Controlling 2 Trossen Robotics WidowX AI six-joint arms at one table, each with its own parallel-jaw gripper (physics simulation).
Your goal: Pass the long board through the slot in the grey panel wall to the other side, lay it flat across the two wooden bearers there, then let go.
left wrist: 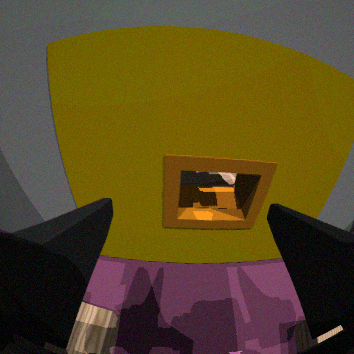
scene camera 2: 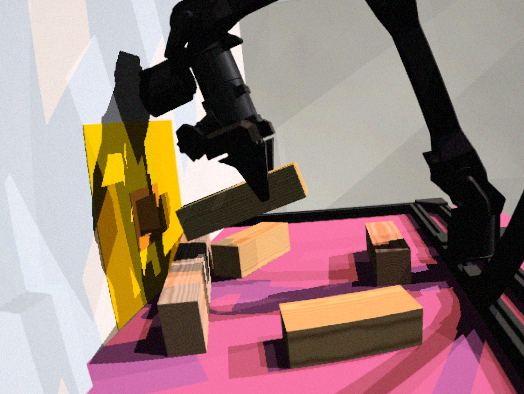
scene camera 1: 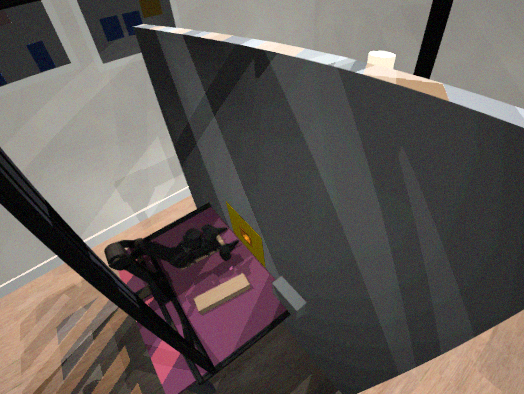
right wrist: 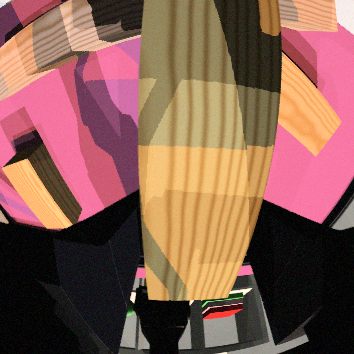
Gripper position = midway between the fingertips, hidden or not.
The left gripper (left wrist: 194,210) is open, holding nothing. Also in view: the right gripper (scene camera 2: 268,197) and a slot (scene camera 2: 145,203).
The right gripper also shows in the right wrist view (right wrist: 191,197). The slot shows as well in the left wrist view (left wrist: 191,206).
